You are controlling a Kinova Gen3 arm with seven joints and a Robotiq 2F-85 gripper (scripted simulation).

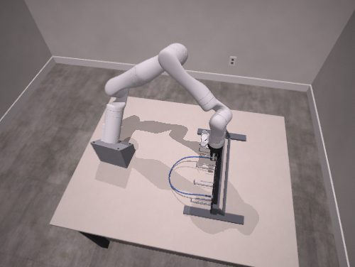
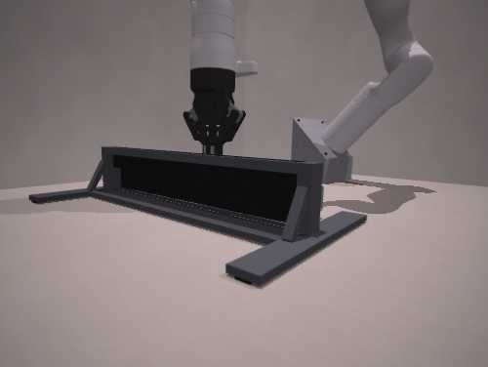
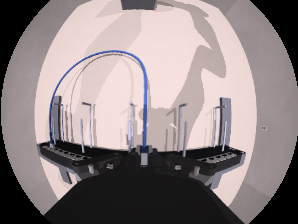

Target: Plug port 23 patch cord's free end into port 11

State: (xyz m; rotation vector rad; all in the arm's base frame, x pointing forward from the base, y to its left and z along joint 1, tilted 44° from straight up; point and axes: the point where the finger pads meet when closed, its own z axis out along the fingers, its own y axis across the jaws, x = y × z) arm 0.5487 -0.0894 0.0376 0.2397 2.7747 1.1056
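My hand is 10 mm short of the plug and 10 mm above it.
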